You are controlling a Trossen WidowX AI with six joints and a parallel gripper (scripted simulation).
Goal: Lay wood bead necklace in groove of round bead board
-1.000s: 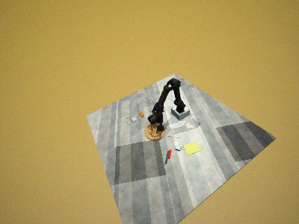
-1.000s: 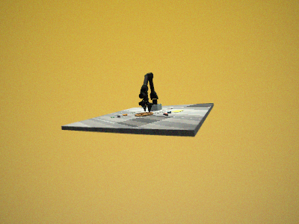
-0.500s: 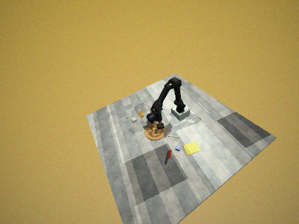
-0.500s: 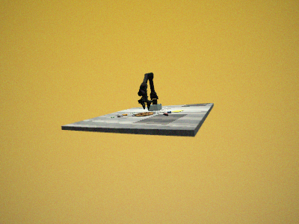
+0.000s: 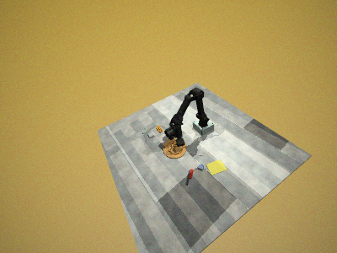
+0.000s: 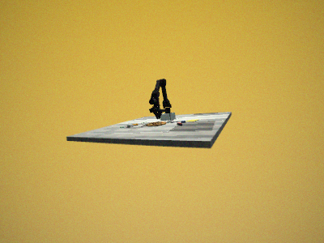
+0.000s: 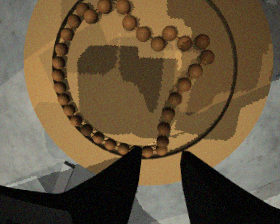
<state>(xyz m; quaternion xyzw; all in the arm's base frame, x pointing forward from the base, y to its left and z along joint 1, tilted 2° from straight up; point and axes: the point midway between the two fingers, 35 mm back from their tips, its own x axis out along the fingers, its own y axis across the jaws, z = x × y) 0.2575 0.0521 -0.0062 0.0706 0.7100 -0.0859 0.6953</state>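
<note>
My gripper tip is 5 cm short of the round bead board, 3 cm above it and 1 cm to the right of it. The rest, counted from my gripper tip: thin grey stick 14 cm to the left, 7 cm behind, 4 cm below; red-handled tool 28 cm to the left, 5 cm ahead, 4 cm below; small blue block 26 cm to the left, 5 cm behind, 3 cm below.
</note>
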